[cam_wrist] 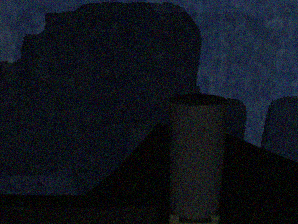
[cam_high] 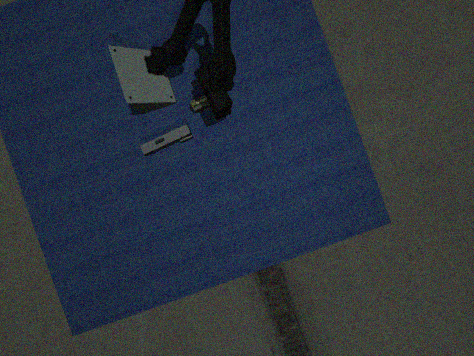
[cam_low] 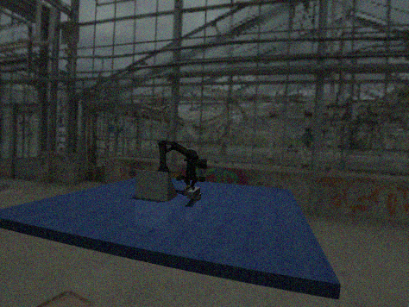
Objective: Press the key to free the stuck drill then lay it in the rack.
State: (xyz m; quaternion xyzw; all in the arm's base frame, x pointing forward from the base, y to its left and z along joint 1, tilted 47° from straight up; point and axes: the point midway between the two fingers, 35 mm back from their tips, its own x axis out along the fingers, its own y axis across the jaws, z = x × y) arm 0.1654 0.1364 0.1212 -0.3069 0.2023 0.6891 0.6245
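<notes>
Right now the drill is 4 cm to the right of my gripper tip and 4 cm above it. Also, from my gripper tip: long grey block (21 cm to the right, 11 cm ahead, 4 cm above).
</notes>
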